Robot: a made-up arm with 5 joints.
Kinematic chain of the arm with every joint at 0, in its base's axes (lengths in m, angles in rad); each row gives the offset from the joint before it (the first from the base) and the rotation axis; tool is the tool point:
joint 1: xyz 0 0 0.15 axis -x
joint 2: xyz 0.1 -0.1 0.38 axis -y
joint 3: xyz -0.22 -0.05 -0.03 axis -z
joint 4: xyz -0.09 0 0.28 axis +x
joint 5: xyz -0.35 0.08 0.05 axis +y
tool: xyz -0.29 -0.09 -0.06
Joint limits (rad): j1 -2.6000..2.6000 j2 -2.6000..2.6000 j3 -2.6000..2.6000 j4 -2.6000..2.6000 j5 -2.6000..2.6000
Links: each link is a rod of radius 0.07 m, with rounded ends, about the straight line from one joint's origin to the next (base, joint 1, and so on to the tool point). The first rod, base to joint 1, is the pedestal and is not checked.
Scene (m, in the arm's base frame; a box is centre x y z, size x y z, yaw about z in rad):
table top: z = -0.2
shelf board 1: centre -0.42 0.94 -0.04 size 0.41 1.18 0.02 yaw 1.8
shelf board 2: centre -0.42 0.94 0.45 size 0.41 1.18 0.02 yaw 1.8
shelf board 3: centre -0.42 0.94 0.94 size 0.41 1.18 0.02 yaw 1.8
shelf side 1: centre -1.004 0.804 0.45 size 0.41 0.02 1 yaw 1.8
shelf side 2: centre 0.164 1.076 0.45 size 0.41 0.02 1 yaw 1.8
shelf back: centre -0.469 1.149 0.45 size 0.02 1.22 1 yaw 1.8
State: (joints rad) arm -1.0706 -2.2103 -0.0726 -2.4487 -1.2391
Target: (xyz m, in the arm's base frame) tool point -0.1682 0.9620 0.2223
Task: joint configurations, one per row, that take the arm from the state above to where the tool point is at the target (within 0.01 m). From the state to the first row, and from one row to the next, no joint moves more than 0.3 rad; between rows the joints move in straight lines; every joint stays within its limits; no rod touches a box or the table.
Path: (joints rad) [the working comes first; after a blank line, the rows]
Joints at the target: 1.1063 -0.6532 1.4181 -1.4987 -0.9621
Straight joint move there: touches shelf board 2, shelf board 3.

1: -0.7915 -1.9205 0.2240 -2.1932 -1.2673
2: -0.5125 -1.6308 0.5207 -1.9377 -1.2956
3: -0.2334 -1.3410 0.8173 -1.6822 -1.3238
4: 0.0456 -1.0512 1.1140 -1.4267 -1.3520
5: 0.3247 -0.7615 1.4106 -1.1712 -1.3802
6: 0.6037 -0.4717 1.7073 -0.9157 -1.4085
7: 0.8828 -0.1819 2.0039 -0.6602 -1.4367
8: 0.9573 -0.3390 1.8086 -0.9397 -1.2785
9: 1.0318 -0.4961 1.6134 -1.2192 -1.1203
10: 1.1063 -0.6532 1.4181 -1.4987 -0.9621

